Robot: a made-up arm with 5 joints.
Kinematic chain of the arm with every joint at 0, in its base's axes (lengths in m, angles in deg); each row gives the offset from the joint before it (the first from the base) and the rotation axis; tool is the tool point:
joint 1: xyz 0 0 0.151 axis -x
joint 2: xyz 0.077 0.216 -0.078 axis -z
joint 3: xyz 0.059 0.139 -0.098 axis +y
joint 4: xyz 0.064 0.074 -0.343 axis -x
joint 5: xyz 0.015 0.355 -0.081 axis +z
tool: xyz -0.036 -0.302 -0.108
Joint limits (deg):
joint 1: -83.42..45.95
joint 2: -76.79..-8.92
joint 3: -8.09..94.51
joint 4: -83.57..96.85
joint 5: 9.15..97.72
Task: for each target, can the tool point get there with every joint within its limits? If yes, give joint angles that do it. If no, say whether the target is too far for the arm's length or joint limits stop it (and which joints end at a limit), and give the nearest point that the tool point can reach.
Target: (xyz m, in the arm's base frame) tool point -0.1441 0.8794 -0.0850
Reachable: yes | joints -36.41 -15.01 49.55 -16.43 50.74
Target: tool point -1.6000 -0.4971 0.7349
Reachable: no: too far | nearest point -0.5998 -0.4873 -0.0699 | short by 1.284 m
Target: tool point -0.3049 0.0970 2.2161
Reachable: no: too far | nearest point -0.0754 0.4211 1.0616 | short by 1.221 m
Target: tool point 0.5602 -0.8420 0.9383
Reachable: no: joint limits stop it (at a limit: joint 1, joint 2, joint 3, joint 4, joint 5) | nearest point -0.0537 -0.6531 0.1004 | short by 1.056 m
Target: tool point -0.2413 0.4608 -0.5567
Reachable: yes | joints -5.08 -31.56 50.04 7.04 49.49
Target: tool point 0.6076 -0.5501 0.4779
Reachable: no: joint limits stop it (at a limit: joint 1, joint 2, joint 3, joint 4, joint 5) | nearest point -0.0537 -0.6531 0.1004 | short by 0.768 m
